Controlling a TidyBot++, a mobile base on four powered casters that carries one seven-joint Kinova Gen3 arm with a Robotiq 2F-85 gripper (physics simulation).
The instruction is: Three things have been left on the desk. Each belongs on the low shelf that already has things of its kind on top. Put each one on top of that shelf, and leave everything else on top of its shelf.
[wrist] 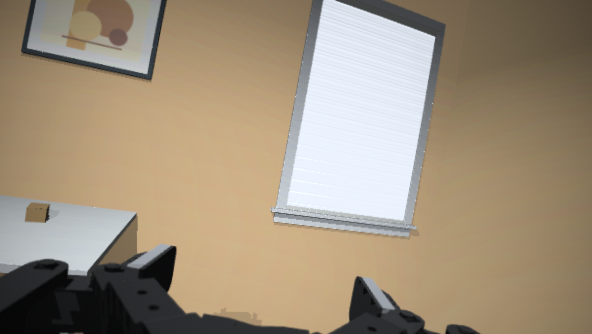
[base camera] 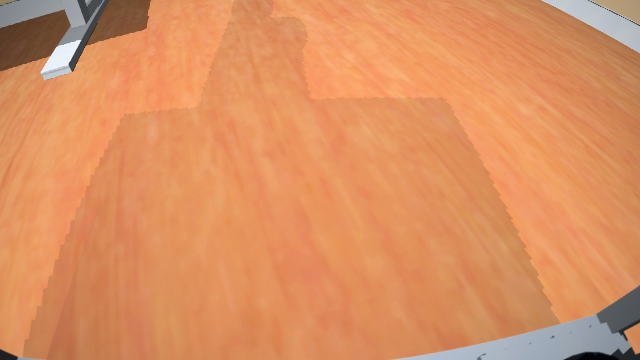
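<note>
A small brown wooden block sits on a white desk top at the left of the wrist view. My gripper is open, with its two fingers wide apart and wall showing between them. The desk is beyond and to the left of the fingers. A white desk leg with a flat foot shows at the upper left of the base camera view. The low shelves do not show in either view.
A window and a framed picture hang on the tan wall. In the base camera view, shadows fall on the orange wood floor, and a white baseboard runs along the upper right.
</note>
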